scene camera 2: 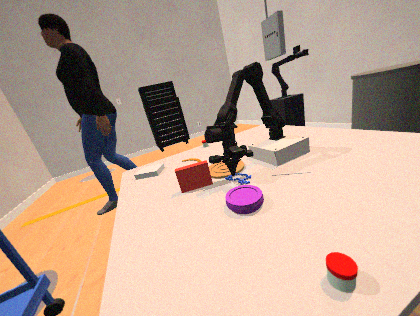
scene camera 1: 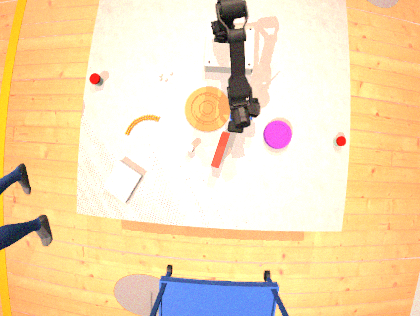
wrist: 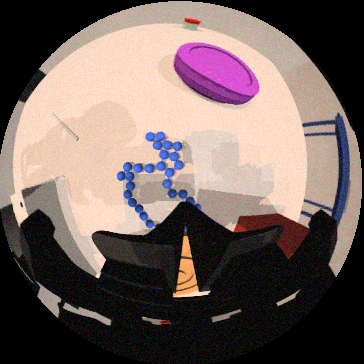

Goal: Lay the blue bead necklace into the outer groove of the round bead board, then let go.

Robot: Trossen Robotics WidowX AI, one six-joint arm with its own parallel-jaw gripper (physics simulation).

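Frame: origin at the arm's base, x back, y right, z up, level; centimetres.
Seen in the pictures: gripper, fingertip midpoint: [scene camera 2: 233,175] [wrist: 184,205]; arm's base at its link origin: [scene camera 2: 277,138] [scene camera 1: 221,36].
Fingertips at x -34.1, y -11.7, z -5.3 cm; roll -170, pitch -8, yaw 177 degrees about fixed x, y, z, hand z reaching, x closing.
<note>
Pixels of each thing's top centre, then the offset from my fingertips to it. "spot": a spot on its surface instead.
- blue bead necklace at a spot on its surface: [wrist: 149,168] [scene camera 2: 244,178] spot: dx +3.1, dy -3.5, dz -1.1 cm
- round orange bead board at its top centre: [wrist: 172,277] [scene camera 1: 207,108] [scene camera 2: 224,167] dx +2.0, dy +14.1, dz -0.9 cm
- red block at its top centre: [wrist: 303,247] [scene camera 1: 220,149] [scene camera 2: 191,165] dx -15.5, dy +6.5, dz +8.6 cm
- purple round dish at its top centre: [wrist: 223,61] [scene camera 2: 243,194] [scene camera 1: 278,134] dx -5.5, dy -17.9, dz +1.8 cm
- orange beaded arc at its top centre: [scene camera 1: 141,119] dx -6.0, dy +42.9, dz -1.1 cm
- pale box at its top centre: [scene camera 1: 121,181] [scene camera 2: 149,168] dx -34.7, dy +47.9, dz +1.1 cm
The blue bead necklace [scene camera 2: 241,178] [wrist: 149,168] lies on the table in a bent, partly bunched loop, beside the round board. In the wrist view some beads are bunched at the far end and the near part is hidden behind the fingers. The round orange bead board [scene camera 1: 192,107] [scene camera 2: 218,171] [wrist: 186,272] lies flat with ring grooves; the arm covers its right edge in scene camera 1. My gripper [scene camera 2: 233,173] [wrist: 184,205] is shut and empty, pointing down low at the near side of the necklace, close to the board's edge.
A red block [scene camera 1: 220,150] [scene camera 2: 194,176] [wrist: 272,231] stands close to the gripper. A purple round dish [scene camera 1: 277,134] [scene camera 2: 244,198] [wrist: 215,72] lies beyond the necklace. An orange beaded arc [scene camera 1: 142,121], a pale box [scene camera 1: 124,181] and red-topped jars [scene camera 1: 95,78] [scene camera 1: 341,141] are farther out.
</note>
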